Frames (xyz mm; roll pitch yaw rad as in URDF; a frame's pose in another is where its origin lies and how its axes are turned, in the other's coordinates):
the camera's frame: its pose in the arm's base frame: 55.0 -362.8 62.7 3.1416 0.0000 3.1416
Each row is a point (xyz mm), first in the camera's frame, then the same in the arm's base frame.
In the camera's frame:
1: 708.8 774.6 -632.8
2: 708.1 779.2 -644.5
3: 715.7 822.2 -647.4
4: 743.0 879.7 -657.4
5: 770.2 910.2 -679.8
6: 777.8 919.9 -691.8
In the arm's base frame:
1: -653.8 411.8 695.5
2: -653.1 416.4 707.2
3: -660.7 459.4 710.1
4: -688.0 516.9 720.1
5: -715.2 547.4 742.5
6: -722.8 557.1 754.5

